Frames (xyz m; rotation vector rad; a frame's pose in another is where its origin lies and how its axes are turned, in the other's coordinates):
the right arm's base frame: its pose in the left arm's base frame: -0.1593 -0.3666 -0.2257 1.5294 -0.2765 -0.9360
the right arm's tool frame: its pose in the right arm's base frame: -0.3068 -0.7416 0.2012 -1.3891 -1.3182 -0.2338
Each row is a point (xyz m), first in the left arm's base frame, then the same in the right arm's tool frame.
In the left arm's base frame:
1: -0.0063 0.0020 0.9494
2: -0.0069 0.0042 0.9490
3: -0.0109 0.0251 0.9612
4: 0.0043 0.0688 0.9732
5: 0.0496 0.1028 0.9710
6: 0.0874 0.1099 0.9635
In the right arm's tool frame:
1: 0.5289 0.5315 1.7191
2: 0.5268 0.5306 1.7195
3: 0.5139 0.5220 1.7385
4: 0.4784 0.5284 1.7699
5: 0.4421 0.5673 1.7894
6: 0.4284 0.6039 1.7917

